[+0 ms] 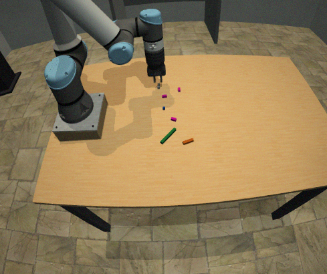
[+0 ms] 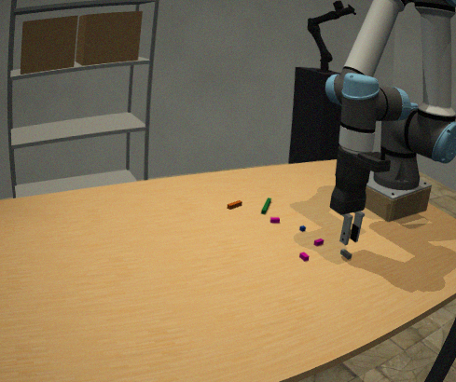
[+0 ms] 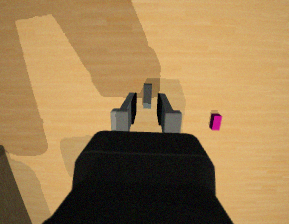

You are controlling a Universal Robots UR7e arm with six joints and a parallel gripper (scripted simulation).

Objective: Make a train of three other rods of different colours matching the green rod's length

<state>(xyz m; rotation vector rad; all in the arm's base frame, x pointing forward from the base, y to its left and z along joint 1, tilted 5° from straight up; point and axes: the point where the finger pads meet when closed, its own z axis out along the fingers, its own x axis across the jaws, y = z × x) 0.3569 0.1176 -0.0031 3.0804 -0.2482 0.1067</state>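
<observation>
The grey rod lies 5 cm below my hand. Round my hand: blue rod 14 cm to the right, 5 cm below; orange rod 32 cm to the right, 6 cm ahead, 5 cm below; green rod 28 cm to the right, 5 cm below, 1 cm behind.
</observation>
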